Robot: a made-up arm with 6 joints. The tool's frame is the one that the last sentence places.
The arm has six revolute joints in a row. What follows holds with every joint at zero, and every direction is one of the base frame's.
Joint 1 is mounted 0.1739 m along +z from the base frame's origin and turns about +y.
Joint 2 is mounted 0.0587 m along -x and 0.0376 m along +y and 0.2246 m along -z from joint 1 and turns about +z.
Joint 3 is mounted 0.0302 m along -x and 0.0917 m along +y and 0.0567 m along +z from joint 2 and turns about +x.
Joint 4 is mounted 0.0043 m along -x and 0.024 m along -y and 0.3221 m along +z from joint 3 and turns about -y.
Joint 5 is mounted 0.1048 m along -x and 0.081 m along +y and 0.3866 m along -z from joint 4 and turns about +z.
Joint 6 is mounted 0.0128 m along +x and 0.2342 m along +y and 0.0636 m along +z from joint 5 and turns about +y.
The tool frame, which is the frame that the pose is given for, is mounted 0.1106 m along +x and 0.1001 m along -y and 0.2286 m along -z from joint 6; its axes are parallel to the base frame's.
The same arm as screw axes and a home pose.
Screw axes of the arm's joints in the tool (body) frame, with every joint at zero. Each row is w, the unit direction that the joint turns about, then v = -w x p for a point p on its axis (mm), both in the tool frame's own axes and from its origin. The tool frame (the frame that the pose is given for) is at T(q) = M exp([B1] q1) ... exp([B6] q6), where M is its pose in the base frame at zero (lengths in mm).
B1: w 0 1 0 v -397.4 0 74.6
B2: w 0 0 1 v -282.8 -15.9 0
B3: w 1 0 0 v 0 229.5 191.1
B4: w 0 -1 0 v 551.6 0 18.6
B5: w 0 0 1 v -134.1 123.4 0
B6: w 0 1 0 v -228.6 0 -110.6
M: xyz -74.6 320.4 -223.5 (mm) quaternion w x y z 1 0 0 0

